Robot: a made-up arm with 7 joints.
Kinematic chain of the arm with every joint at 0, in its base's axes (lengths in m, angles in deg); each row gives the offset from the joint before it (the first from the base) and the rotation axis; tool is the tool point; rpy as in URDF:
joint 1: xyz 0 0 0.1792 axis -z
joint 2: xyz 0 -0.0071 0.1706 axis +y
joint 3: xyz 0 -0.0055 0.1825 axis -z
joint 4: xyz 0 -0.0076 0.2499 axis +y
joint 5: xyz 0 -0.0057 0.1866 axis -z
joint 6: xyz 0 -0.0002 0.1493 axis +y
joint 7: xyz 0 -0.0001 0.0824 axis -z
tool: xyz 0 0 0 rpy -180 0 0
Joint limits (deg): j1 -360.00..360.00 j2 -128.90..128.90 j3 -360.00..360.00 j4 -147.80..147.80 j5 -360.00..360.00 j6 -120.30..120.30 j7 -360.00..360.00
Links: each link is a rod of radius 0.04 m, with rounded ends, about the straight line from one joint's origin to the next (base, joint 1, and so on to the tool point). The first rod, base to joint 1, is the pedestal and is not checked.
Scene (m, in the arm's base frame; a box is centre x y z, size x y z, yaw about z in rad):
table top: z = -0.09
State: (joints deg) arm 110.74 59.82 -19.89 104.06 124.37 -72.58 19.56
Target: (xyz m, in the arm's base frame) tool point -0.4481 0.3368 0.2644
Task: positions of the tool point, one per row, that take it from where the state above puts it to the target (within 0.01 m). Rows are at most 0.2 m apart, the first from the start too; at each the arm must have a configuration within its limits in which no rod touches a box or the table.
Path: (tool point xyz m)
1: -0.1706 -0.4210 0.2218
2: -0.3253 -0.3409 0.2108
3: -0.4453 -0.2062 0.2090
4: -0.5117 -0.0330 0.2172
5: -0.5132 0.1563 0.2357
6: -0.4481 0.3368 0.2644

